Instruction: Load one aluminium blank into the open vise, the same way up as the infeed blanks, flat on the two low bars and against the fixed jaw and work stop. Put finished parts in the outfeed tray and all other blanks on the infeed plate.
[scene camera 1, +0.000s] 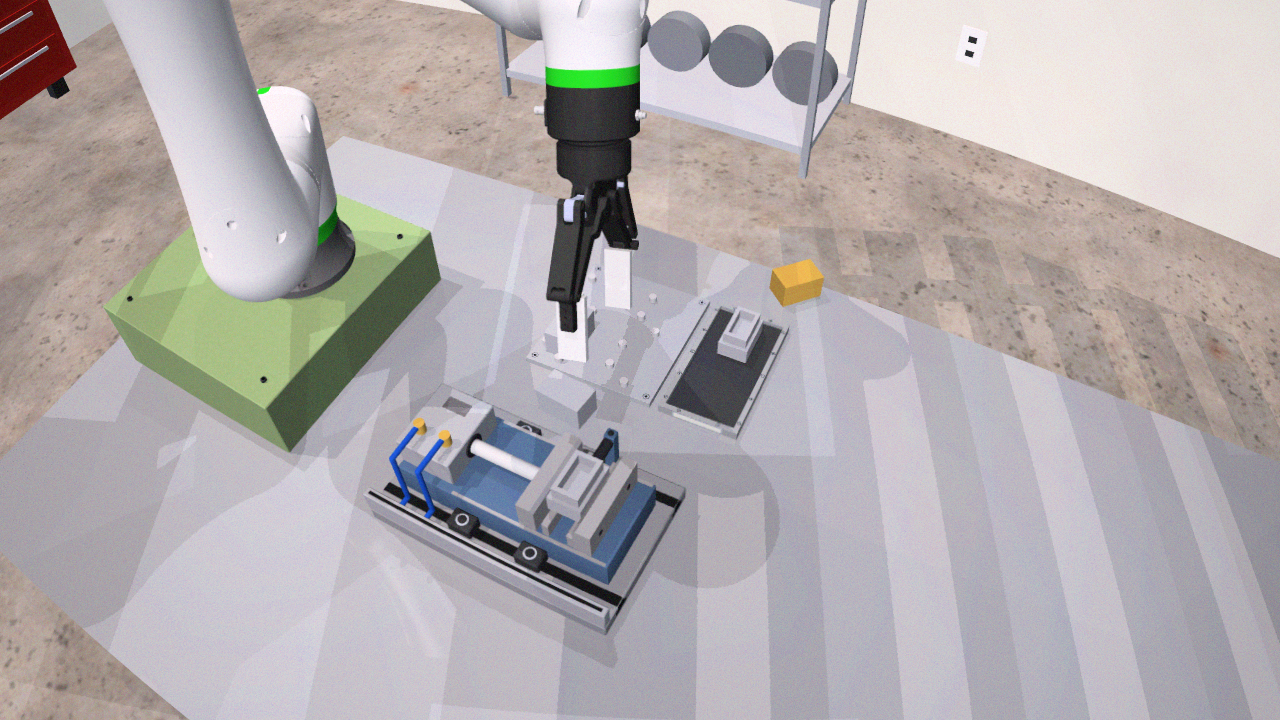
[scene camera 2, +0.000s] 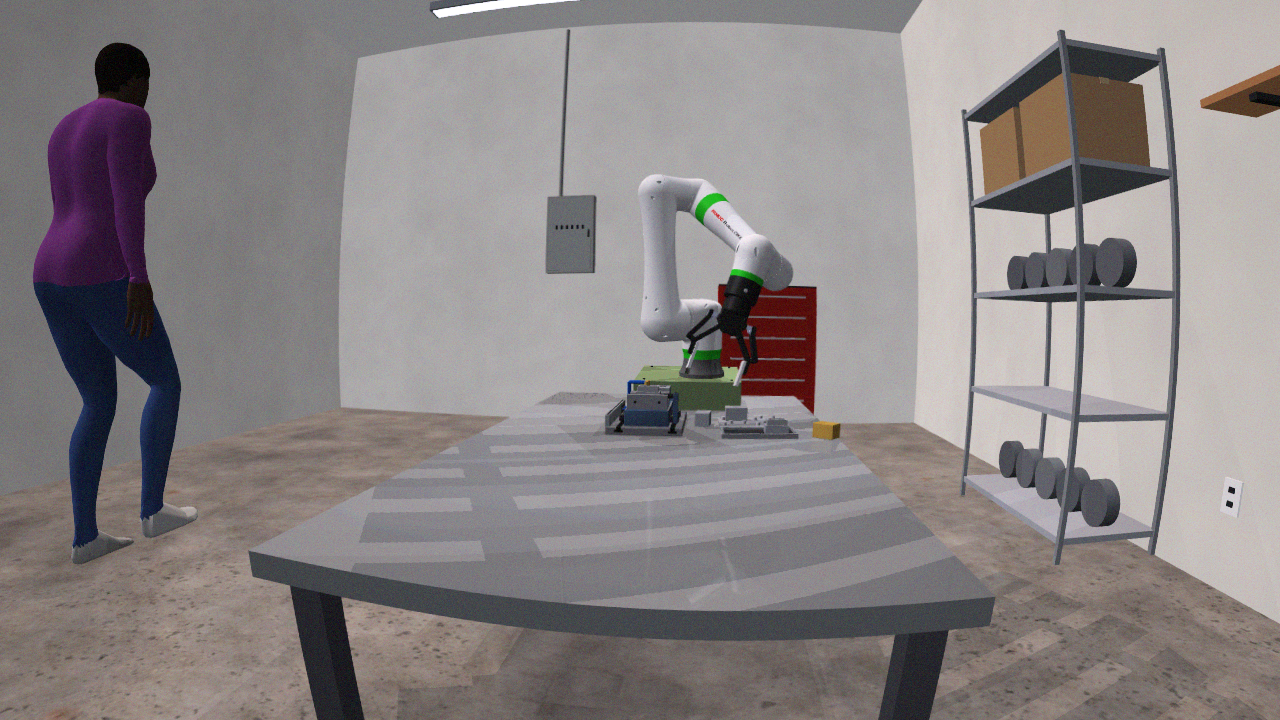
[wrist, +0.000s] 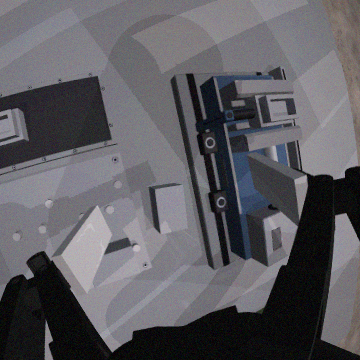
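Pixels of known places: gripper, between the fingertips: (scene camera 1: 597, 330) (scene camera 2: 711, 377) (wrist: 175, 196); arm's base, origin of its link: (scene camera 2: 701, 375).
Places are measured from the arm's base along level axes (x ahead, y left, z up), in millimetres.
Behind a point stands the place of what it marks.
Note:
My gripper (scene camera 1: 595, 308) @(x 437, y 2, z 36 mm) (scene camera 2: 714, 368) @(x 437, y 2, z 36 mm) (wrist: 175, 196) @(x 437, y 2, z 36 mm) is open and empty, above the infeed plate (scene camera 1: 640, 362) @(x 455, y 77, z -90 mm) (wrist: 85, 185) @(x 461, y 77, z -90 mm). One plain blank (scene camera 1: 553, 340) @(x 352, y 48, z -64 mm) (scene camera 2: 735, 412) @(x 378, y 74, z -67 mm) sits on this pegged plate, partly hidden behind a white finger pad in scene view 1. Another blank (scene camera 1: 566, 396) @(x 406, y -26, z -62 mm) (scene camera 2: 702, 418) @(x 430, y -21, z -76 mm) (wrist: 171, 207) @(x 402, y -18, z -62 mm) lies on the table between plate and vise. The blue vise (scene camera 1: 617, 559) @(x 547, y -200, z -55 mm) (wrist: 237, 235) @(x 331, y -96, z -50 mm) holds a pocketed finished part (scene camera 1: 563, 498) @(x 487, y -189, z 9 mm) between its jaws; jaw contact is unclear. Another pocketed part (scene camera 1: 735, 344) @(x 559, y 133, z -69 mm) (scene camera 2: 776, 424) @(x 573, y 156, z -69 mm) sits in the dark outfeed tray (scene camera 1: 711, 394) @(x 553, y 65, z -92 mm) (wrist: 65, 115) @(x 555, y 76, z -92 mm).
A yellow block (scene camera 1: 796, 282) @(x 601, y 264, z -63 mm) (scene camera 2: 826, 430) @(x 620, y 277, z -77 mm) lies near the table edge beyond the tray. The green robot base (scene camera 1: 205, 349) @(x -21, y -185, z 1 mm) stands left of the plate. Blue hoses (scene camera 1: 420, 479) @(x 339, y -224, z -1 mm) rise at the vise's end. A person (scene camera 2: 98, 197) stands left of the table; a shelf rack (scene camera 2: 1077, 358) stands right.

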